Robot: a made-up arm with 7 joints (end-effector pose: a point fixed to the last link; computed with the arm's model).
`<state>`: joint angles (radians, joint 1 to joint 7).
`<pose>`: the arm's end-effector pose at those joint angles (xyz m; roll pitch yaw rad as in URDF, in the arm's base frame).
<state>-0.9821 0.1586 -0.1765 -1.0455 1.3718 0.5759 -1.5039</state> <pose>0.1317 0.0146 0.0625 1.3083 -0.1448 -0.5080</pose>
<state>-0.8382 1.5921 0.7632 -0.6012 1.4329 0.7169 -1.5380</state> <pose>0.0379 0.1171 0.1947 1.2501 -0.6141 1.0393</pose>
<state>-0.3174 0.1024 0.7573 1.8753 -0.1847 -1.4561 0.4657</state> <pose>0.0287 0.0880 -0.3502 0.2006 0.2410 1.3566</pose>
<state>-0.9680 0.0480 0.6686 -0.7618 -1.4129 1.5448 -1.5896</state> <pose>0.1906 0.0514 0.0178 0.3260 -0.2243 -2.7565</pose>
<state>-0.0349 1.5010 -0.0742 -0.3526 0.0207 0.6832 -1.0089</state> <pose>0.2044 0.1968 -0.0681 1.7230 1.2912 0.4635</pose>
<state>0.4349 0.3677 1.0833 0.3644 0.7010 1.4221 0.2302</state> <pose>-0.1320 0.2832 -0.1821 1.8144 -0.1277 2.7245</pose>
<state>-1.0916 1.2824 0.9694 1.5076 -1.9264 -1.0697 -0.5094</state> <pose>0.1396 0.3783 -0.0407 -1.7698 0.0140 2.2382</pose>
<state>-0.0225 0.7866 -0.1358 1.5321 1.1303 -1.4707 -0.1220</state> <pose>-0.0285 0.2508 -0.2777 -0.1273 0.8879 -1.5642</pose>
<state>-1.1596 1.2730 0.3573 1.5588 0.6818 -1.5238 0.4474</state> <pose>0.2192 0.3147 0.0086 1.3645 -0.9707 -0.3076</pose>
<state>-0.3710 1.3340 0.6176 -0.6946 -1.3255 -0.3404 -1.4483</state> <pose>0.1351 0.1196 0.1120 1.1470 0.2981 -1.9788</pose>
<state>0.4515 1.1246 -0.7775 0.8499 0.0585 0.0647 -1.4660</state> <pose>-0.1047 0.3140 -0.2336 -2.2043 0.1278 -2.8334</pose>
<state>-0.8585 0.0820 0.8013 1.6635 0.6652 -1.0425 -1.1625</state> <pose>0.2458 0.0318 -0.2852 -0.0214 -0.0099 -1.2608</pose>
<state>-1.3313 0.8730 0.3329 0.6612 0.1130 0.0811 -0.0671</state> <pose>0.3100 0.2300 0.0944 0.3601 -0.5591 0.4290</pose>
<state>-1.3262 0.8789 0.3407 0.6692 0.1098 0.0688 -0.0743</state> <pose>0.3087 0.2330 0.0934 0.3594 -0.5604 0.4281</pose>
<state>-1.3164 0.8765 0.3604 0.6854 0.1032 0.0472 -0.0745</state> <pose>0.3083 0.2368 0.0889 0.3385 -0.5603 0.4378</pose>
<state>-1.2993 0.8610 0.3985 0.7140 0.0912 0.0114 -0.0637</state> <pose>0.3094 0.2415 0.0789 0.2854 -0.5568 0.4651</pose>
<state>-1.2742 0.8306 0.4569 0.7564 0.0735 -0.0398 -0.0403</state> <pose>0.3118 0.2467 0.0619 0.1964 -0.5453 0.5152</pose>
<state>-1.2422 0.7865 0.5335 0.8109 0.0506 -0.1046 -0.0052</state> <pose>0.3147 0.2515 0.0377 0.0759 -0.5193 0.5891</pose>
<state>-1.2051 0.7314 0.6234 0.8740 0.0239 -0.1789 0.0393</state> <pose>0.3170 0.2545 0.0071 -0.0628 -0.4706 0.6817</pose>
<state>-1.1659 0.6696 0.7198 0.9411 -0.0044 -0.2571 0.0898</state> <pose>0.3178 0.2544 -0.0280 -0.2007 -0.3959 0.7826</pose>
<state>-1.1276 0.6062 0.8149 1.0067 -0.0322 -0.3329 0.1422</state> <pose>0.3163 0.2508 -0.0643 -0.3198 -0.2995 0.8799</pose>
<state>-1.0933 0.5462 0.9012 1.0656 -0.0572 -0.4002 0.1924</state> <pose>0.3129 0.2439 -0.0982 -0.4100 -0.1932 0.9651</pose>
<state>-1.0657 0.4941 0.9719 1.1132 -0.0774 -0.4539 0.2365</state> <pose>0.3087 0.2353 -0.1264 -0.4699 -0.0927 1.0331</pose>
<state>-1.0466 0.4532 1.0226 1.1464 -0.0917 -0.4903 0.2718</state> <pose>0.3051 0.2269 -0.1469 -0.5046 -0.0111 1.0814</pose>
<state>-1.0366 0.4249 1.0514 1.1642 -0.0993 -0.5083 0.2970</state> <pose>0.3033 0.2200 -0.1591 -0.5209 0.0439 1.1086</pose>
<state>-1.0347 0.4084 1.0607 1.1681 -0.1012 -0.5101 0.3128</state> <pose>0.3036 0.2154 -0.1639 -0.5260 0.0722 1.1173</pose>
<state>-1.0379 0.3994 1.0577 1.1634 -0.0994 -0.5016 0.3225</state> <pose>0.3054 0.2124 -0.1642 -0.5252 0.0830 1.1139</pose>
